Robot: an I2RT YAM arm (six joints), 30 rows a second.
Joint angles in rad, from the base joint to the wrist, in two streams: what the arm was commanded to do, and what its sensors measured. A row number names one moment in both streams.
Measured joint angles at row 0:
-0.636, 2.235, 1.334, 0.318, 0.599, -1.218
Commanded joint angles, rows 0 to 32:
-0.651, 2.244, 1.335, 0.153, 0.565, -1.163
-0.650, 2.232, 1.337, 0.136, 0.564, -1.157
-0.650, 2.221, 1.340, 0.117, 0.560, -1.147
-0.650, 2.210, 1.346, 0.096, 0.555, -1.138
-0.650, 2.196, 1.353, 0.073, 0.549, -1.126
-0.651, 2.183, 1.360, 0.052, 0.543, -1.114
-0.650, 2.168, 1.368, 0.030, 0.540, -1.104
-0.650, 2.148, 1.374, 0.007, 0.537, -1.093
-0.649, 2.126, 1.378, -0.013, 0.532, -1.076
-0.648, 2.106, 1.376, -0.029, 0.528, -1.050
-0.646, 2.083, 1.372, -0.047, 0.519, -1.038
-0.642, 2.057, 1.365, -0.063, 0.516, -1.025
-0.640, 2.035, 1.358, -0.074, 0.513, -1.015
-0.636, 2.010, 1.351, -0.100, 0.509, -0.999
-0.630, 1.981, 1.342, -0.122, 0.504, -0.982
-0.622, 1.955, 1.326, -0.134, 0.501, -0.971
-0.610, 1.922, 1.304, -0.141, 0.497, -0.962
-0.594, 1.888, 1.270, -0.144, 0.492, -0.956
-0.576, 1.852, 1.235, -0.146, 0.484, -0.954
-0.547, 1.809, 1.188, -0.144, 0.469, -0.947
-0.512, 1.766, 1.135, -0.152, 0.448, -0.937
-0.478, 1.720, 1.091, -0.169, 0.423, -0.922
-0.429, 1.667, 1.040, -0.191, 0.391, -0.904
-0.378, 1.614, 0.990, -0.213, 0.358, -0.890
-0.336, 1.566, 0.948, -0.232, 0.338, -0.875
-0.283, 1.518, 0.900, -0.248, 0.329, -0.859
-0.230, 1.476, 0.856, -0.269, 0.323, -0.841
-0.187, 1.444, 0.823, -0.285, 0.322, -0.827
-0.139, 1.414, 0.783, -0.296, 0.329, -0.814
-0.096, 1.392, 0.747, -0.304, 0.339, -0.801
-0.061, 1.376, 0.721, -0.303, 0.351, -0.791
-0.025, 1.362, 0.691, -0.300, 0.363, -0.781
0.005, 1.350, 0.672, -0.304, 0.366, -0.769
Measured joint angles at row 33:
-0.044, 1.372, 0.721, -0.236, 0.367, -0.832
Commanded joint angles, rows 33 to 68:
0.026, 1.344, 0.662, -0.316, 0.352, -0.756
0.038, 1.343, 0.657, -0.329, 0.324, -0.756
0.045, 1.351, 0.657, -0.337, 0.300, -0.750
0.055, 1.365, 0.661, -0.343, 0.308, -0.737
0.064, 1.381, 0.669, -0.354, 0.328, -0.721
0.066, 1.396, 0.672, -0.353, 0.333, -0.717
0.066, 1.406, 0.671, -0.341, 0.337, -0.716
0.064, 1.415, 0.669, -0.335, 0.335, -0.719
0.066, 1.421, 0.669, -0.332, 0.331, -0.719
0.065, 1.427, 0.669, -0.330, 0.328, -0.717
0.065, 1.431, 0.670, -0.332, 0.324, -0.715
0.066, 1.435, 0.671, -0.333, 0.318, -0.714
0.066, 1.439, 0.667, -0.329, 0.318, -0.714
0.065, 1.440, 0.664, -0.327, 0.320, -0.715
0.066, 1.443, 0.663, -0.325, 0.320, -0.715
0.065, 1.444, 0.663, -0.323, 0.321, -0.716
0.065, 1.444, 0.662, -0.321, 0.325, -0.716
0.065, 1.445, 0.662, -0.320, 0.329, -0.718
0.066, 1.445, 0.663, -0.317, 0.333, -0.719
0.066, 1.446, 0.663, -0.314, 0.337, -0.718
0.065, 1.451, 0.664, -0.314, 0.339, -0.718
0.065, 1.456, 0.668, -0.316, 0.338, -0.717
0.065, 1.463, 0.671, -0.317, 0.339, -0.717
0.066, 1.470, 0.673, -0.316, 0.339, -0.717
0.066, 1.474, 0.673, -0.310, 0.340, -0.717
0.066, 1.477, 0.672, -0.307, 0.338, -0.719
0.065, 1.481, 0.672, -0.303, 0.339, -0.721
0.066, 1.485, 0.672, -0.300, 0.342, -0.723
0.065, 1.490, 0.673, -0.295, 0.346, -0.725
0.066, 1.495, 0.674, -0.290, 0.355, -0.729
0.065, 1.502, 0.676, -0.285, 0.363, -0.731
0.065, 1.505, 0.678, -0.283, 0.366, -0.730
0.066, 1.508, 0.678, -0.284, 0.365, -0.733
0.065, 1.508, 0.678, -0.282, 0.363, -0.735
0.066, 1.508, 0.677, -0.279, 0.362, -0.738
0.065, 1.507, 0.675, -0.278, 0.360, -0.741
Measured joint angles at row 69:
0.061, 1.474, 0.687, -0.250, 0.368, -0.740
